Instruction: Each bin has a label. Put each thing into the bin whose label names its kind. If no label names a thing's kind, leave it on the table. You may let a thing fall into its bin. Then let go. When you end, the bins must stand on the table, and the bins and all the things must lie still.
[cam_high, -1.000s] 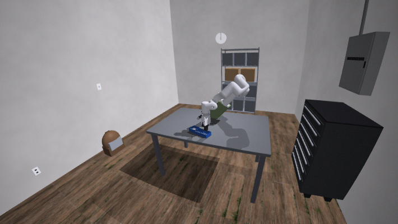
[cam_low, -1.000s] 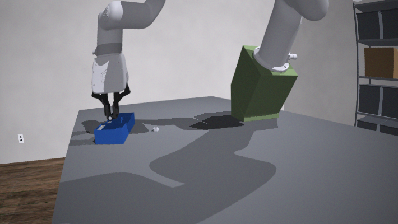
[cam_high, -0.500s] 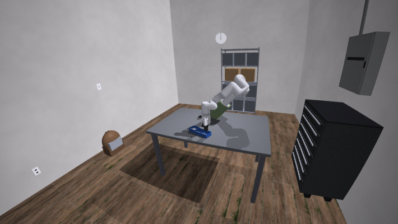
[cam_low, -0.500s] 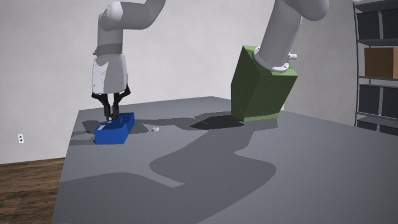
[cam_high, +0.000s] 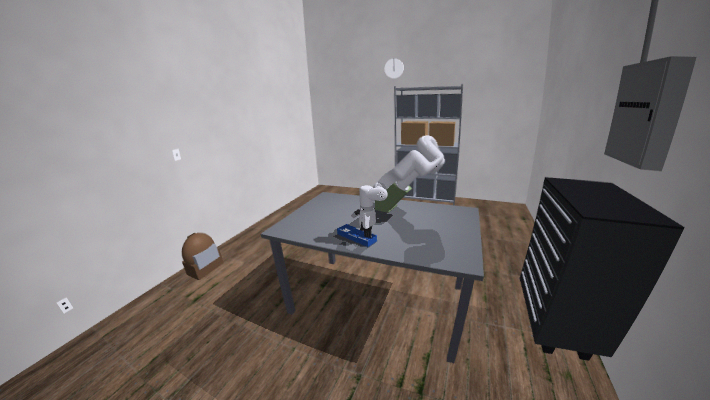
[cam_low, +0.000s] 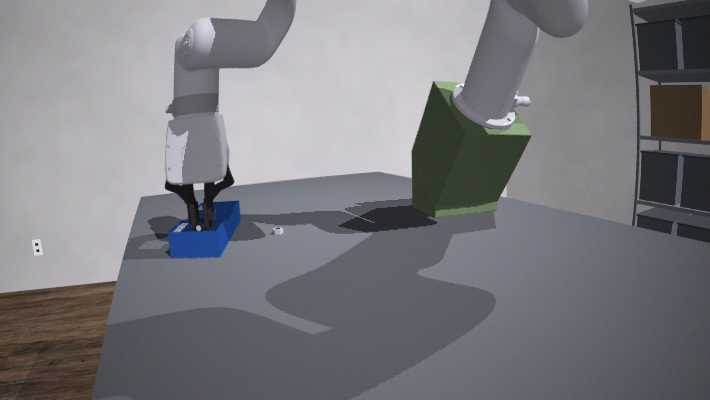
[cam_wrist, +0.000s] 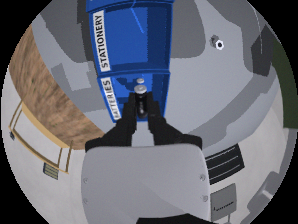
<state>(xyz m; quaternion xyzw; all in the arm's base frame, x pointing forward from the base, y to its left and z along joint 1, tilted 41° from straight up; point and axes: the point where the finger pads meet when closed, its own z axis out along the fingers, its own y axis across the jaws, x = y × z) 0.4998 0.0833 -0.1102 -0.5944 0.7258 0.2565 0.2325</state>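
Now: the black battery 2 cm below my hand. The rest, counted from my hand: blue bin: 8 cm to the right, 4 cm below, 1 cm behind; then small nut: 13 cm behind, 6 cm to the right, 5 cm below; then blue battery: 4 cm below.
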